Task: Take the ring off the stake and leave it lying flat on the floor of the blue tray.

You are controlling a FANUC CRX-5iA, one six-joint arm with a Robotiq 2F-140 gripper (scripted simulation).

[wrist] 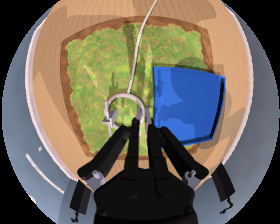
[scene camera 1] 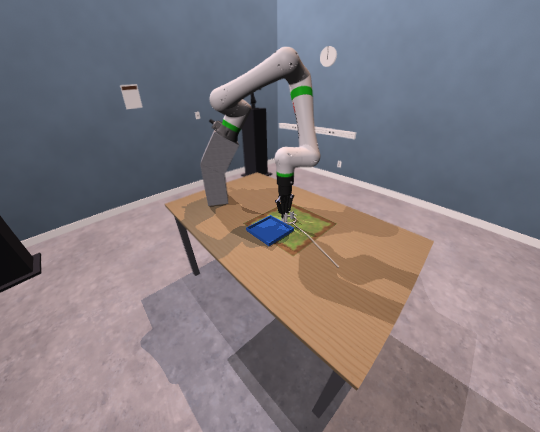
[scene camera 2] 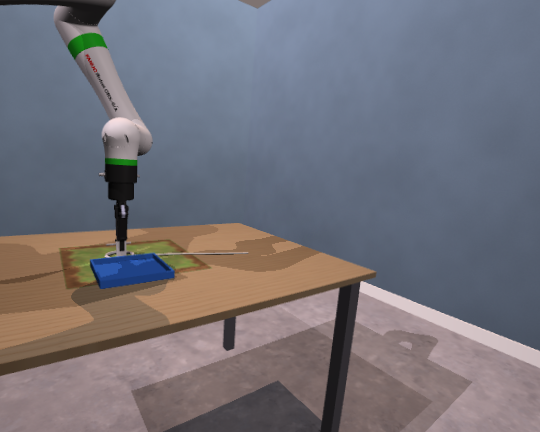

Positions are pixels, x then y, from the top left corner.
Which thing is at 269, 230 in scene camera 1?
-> A blue tray.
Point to a blue tray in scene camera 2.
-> At 124, 270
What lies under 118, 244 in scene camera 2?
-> The gripper.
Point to a blue tray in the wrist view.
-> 189, 104
